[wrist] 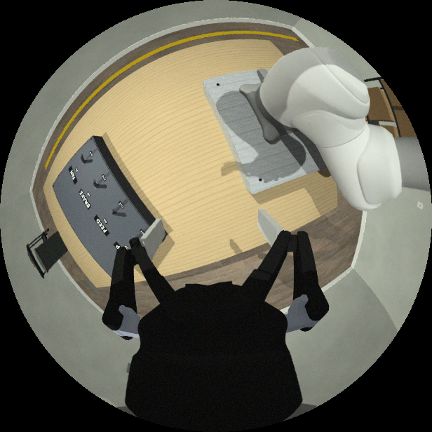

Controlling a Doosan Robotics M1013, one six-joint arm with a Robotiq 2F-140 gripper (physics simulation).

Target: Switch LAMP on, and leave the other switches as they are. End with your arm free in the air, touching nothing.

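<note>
A dark grey switch panel [77, 215] lies on the table at the left of the wrist view. The FAN switch [87, 158], BRAKE switch [100, 183] and FEED switch [119, 210] show beside their labels. At the panel's near end a label [119, 246] is mostly covered by the left finger; a "P" shows, and its switch is hidden, so the LAMP switch's position cannot be seen. My gripper [209, 222] is wide open and empty. Its left finger overlaps the panel's near right corner in the view, and its right finger is over the table; whether the left finger touches the panel cannot be told.
A light wooden table [165, 100] carries a grey metal base plate [232, 135] at the upper right. The white robot arm [320, 100] rises over that plate. A small black framed object [39, 254] is beyond the table's left edge. Brown boxes [379, 105] stand at the far right.
</note>
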